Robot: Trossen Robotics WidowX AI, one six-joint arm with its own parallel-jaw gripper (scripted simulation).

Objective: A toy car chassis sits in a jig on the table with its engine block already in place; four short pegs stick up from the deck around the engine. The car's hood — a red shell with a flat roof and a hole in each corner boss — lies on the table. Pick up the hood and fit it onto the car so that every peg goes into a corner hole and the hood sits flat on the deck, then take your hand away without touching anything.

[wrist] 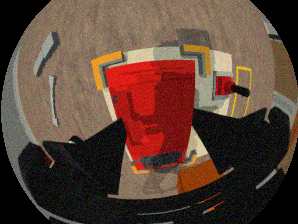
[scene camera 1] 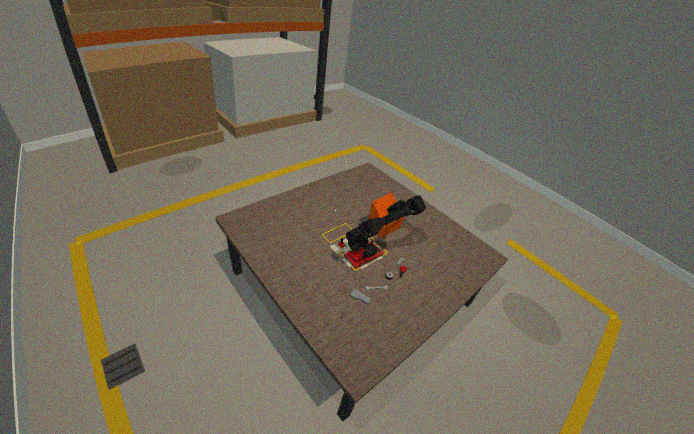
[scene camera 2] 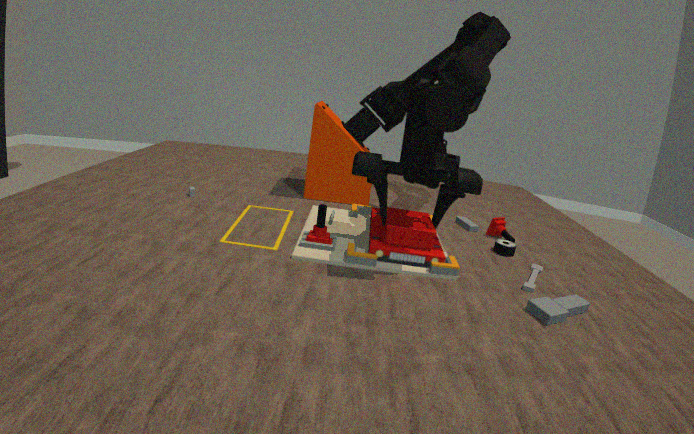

Labels:
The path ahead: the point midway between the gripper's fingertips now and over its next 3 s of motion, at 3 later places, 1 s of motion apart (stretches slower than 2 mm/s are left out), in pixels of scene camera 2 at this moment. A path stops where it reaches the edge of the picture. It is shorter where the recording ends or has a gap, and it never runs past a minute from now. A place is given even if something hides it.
My gripper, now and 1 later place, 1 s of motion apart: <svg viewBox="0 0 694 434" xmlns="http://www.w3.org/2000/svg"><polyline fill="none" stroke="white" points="407,228 416,182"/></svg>

